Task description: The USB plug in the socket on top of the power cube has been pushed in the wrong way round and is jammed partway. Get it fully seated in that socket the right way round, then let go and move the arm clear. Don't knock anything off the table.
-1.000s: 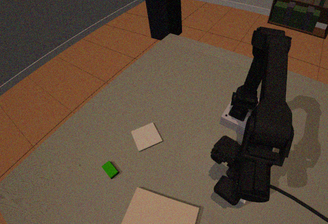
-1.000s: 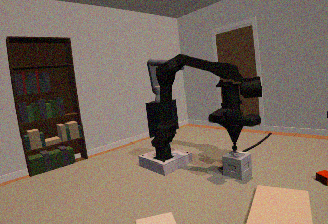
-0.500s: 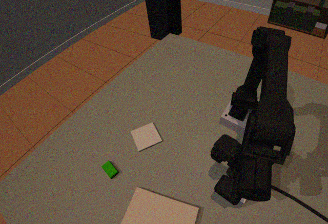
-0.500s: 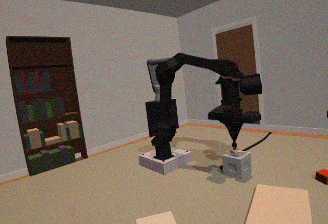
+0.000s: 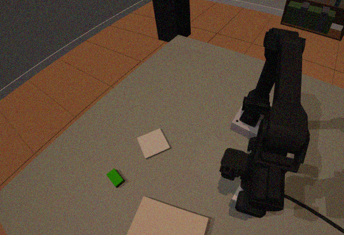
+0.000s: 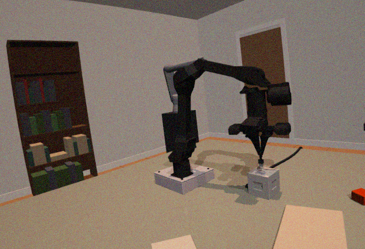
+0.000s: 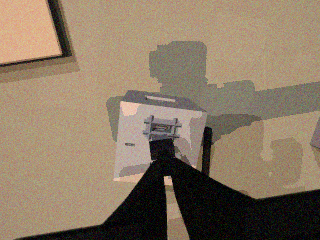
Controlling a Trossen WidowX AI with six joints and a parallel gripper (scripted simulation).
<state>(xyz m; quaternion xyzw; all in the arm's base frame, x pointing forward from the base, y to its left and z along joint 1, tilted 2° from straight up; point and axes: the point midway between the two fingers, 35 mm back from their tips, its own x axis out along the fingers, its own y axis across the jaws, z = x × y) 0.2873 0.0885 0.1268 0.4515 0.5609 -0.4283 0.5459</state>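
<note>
The dark USB plug lies 20 mm below my gripper tip. Also, from my gripper tip: red block 270 mm ahead, 100 mm to the left, 120 mm below; then tan sheet 200 mm ahead, 140 mm to the right, 130 mm below; then USB socket 70 mm below.
</note>
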